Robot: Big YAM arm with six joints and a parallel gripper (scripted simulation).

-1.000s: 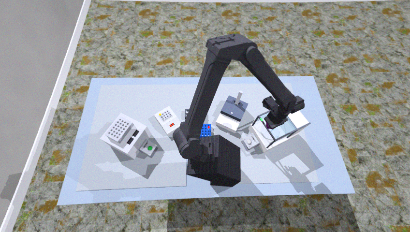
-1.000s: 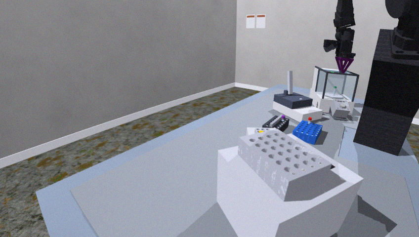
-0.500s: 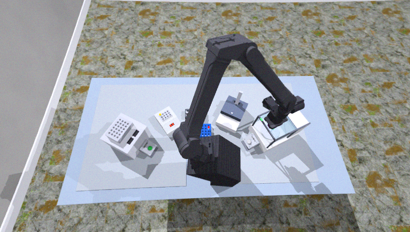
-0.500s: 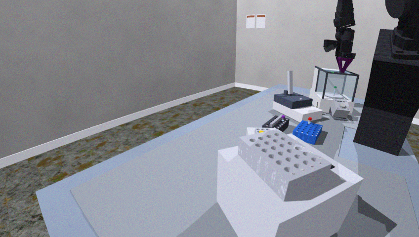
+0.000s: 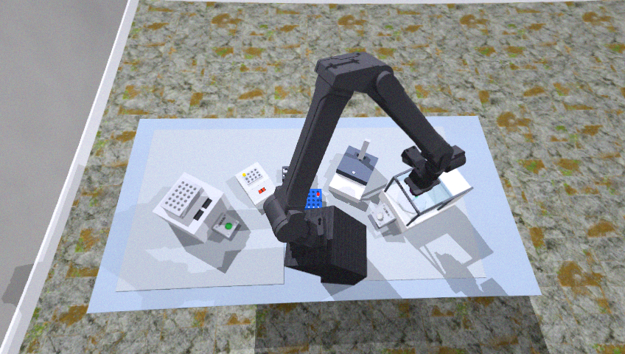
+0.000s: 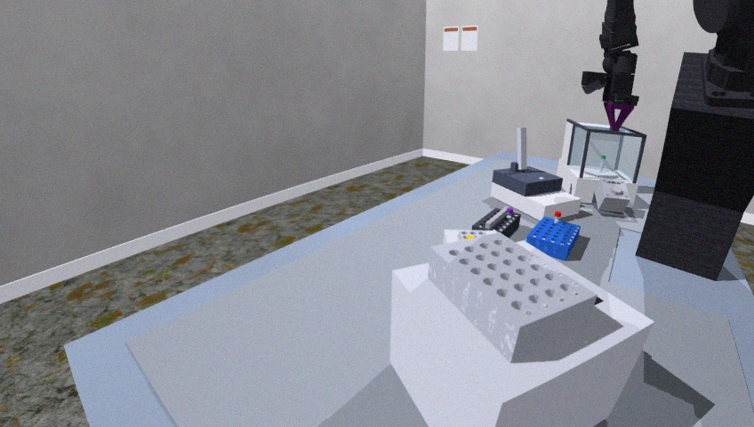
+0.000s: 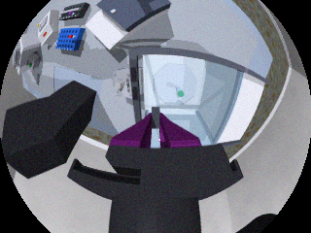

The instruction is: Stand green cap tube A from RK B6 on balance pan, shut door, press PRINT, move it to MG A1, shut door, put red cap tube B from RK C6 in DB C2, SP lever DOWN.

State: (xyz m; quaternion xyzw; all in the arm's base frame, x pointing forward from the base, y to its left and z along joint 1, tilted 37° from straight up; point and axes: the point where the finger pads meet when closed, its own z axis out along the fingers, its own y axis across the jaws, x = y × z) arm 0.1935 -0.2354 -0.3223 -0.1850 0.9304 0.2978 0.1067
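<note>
Now: the round pan 2 cm ahead of my hand, 5 cm to the right of it and 14 cm below it. From my hand the other things lie so: balance door (1 cm ahead, 3 cm to the right, 1 cm below); then white print key (4 cm behind, 9 cm to the left, 15 cm below); then SP lever (22 cm ahead, 13 cm to the left, 8 cm below).
</note>
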